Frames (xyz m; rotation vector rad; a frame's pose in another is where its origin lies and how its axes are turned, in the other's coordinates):
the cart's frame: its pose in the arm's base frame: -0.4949 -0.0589 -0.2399 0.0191 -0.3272 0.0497
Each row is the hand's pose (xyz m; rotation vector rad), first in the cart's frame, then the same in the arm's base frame.
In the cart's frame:
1: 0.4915 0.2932 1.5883 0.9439 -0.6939 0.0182
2: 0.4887 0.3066 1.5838 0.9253 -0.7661 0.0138
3: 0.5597 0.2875 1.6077 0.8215 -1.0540 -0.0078
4: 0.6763 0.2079 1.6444 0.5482 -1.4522 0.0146
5: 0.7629 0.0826 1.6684 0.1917 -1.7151 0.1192
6: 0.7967 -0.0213 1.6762 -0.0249 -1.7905 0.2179
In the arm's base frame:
1: -0.5548 0.2138 1.4251 0.9868 -0.9733 0.2141
2: -0.5567 0.2271 1.4201 0.9724 -1.0468 0.2060
3: -0.4962 0.2107 1.4654 0.8847 -1.3419 0.1637
4: -0.3936 0.1355 1.5368 0.6179 -1.7577 0.1352
5: -0.3129 0.0137 1.5860 0.2390 -2.0383 0.1786
6: -0.2780 -0.0887 1.6032 -0.0023 -2.1206 0.2428

